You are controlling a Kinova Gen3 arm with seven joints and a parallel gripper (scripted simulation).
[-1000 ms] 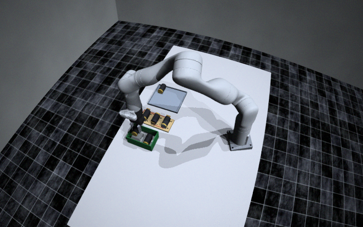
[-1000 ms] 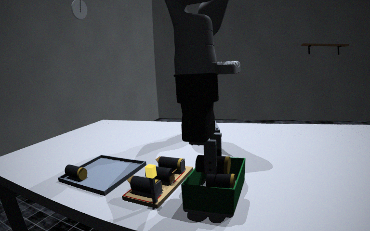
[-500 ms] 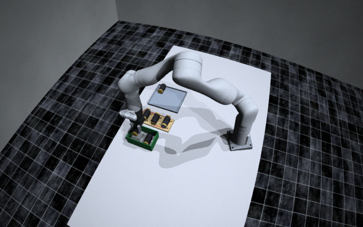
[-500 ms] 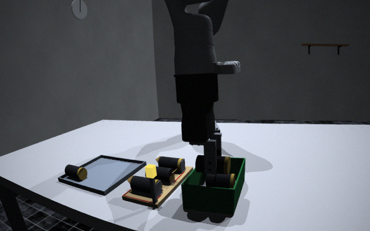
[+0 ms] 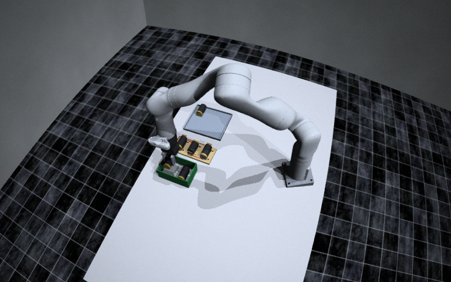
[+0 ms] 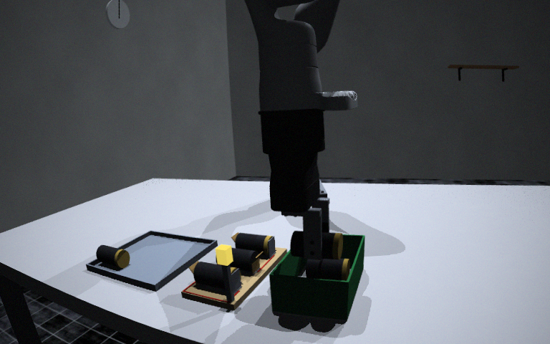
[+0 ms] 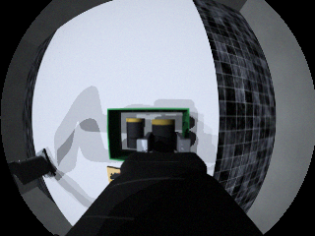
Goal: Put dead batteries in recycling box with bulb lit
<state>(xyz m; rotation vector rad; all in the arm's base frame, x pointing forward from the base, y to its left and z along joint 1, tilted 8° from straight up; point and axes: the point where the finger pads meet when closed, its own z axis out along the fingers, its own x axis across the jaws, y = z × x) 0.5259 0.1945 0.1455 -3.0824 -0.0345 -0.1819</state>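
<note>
My hand is 30 mm past the green recycling box and 80 mm above it. Round my hand: grey tray 30 mm behind, 330 mm to the right, 90 mm below.
</note>
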